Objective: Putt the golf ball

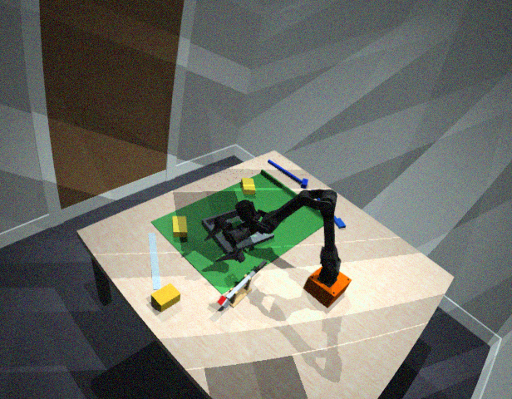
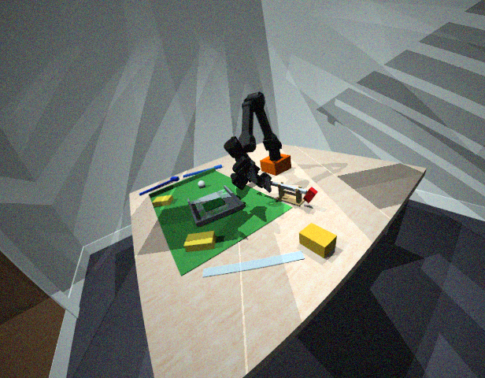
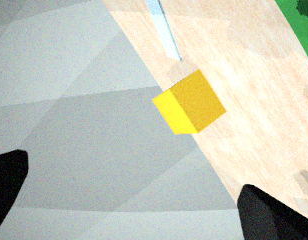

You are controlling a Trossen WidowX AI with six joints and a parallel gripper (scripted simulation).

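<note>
The red putter is 150 mm behind my gripper tip, 40 mm to the right of it and 80 mm below it. Round my gripper tip: wooden putter stand 150 mm behind, 20 mm to the right, 100 mm below; then pale blue bar 180 mm ahead, 130 mm to the left, 130 mm below; then white golf ball 50 mm ahead, 530 mm to the right, 110 mm below.
</note>
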